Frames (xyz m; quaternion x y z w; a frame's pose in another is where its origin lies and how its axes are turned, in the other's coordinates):
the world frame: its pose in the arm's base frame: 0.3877 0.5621 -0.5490 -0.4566 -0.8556 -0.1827 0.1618
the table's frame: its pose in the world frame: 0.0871 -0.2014 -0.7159 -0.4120 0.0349 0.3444 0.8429
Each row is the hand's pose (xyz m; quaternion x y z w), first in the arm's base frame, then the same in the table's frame.
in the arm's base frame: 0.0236 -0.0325 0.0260 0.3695 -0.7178 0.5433 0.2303
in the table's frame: -0.2183 -0.0763 -0.2283 -0.7829 0.1477 0.5797 0.1708
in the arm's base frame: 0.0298 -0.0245 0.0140 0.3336 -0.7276 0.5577 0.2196
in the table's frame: -0.2210 -0.0806 -0.2134 -0.7851 0.1807 0.5740 0.1466
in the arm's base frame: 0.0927 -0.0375 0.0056 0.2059 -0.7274 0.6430 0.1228
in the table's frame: -0.2298 -0.0296 -0.1744 -0.7493 0.3501 0.5538 0.0960
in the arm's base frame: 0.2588 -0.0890 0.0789 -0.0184 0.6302 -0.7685 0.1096
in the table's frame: -0.1949 0.1514 -0.1338 -0.5849 0.6387 0.4947 0.0724
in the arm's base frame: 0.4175 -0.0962 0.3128 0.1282 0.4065 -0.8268 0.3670
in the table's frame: -0.0134 0.3659 -0.1654 -0.3123 0.8654 0.3761 0.1097
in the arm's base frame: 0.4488 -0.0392 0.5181 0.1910 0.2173 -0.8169 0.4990
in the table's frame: 0.1781 0.4393 -0.2311 -0.1190 0.9434 0.2678 0.1555
